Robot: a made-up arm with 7 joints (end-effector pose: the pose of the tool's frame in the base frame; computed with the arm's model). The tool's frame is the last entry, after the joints.
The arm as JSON. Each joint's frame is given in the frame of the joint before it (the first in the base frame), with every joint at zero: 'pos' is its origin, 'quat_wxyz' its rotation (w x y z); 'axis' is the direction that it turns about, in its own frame. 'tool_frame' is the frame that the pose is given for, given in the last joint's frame.
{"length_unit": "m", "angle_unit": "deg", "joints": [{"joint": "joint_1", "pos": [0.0, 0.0, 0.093], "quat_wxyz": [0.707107, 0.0, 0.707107, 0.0], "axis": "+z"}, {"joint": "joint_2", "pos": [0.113, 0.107, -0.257], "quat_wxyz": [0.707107, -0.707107, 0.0, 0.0], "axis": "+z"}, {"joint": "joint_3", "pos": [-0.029, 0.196, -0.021], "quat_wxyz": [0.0, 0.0, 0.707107, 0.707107], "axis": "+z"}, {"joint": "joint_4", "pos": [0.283, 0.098, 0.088], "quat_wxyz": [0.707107, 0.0, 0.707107, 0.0], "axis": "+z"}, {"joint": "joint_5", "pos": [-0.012, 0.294, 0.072], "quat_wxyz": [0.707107, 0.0, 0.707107, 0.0], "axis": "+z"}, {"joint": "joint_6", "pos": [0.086, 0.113, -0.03], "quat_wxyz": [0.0, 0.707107, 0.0, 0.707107], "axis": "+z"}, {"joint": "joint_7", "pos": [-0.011, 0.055, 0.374], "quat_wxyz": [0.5, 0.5, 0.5, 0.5], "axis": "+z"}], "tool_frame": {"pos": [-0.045, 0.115, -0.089], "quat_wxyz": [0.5, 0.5, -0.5, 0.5]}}
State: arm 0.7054 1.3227 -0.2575 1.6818 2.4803 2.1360 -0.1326
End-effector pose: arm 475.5 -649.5 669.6 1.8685 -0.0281 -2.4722
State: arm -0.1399 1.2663 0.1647 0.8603 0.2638 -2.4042 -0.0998
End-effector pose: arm -669.1 565.6 441.8 0.1955 -1.4602 2.8499
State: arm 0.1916 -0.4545 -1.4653 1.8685 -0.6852 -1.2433 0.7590
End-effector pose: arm -476.1 187.6 -96.4 -1.3500 0.2033 2.4076
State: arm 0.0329 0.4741 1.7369 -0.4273 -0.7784 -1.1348 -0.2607
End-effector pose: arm -577.9 18.3 172.1 -3.1275 0.6291 -0.9920
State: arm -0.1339 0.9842 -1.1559 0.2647 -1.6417 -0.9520 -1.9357
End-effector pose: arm -222.8 -329.9 286.4 -1.4507 0.7901 1.4013
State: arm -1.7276 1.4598 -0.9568 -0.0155 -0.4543 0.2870 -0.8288
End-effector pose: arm -234.2 288.2 -286.7 -1.8705 -0.4162 -1.6165
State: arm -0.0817 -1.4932 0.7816 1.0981 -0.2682 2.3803 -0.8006
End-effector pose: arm 18.7 3.5 -698.8 1.0429 -0.3757 -2.5543
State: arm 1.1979 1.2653 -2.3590 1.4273 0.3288 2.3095 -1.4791
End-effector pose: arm -442.6 -836.2 457.6 2.2050 -0.4280 1.7640
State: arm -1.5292 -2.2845 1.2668 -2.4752 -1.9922 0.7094 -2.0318
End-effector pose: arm -21.7 -123.1 -579.2 -1.1846 0.4113 -1.9523
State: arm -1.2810 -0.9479 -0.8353 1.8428 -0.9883 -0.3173 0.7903
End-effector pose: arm -347.1 -243.1 -74.3 -0.1474 0.8683 2.8961
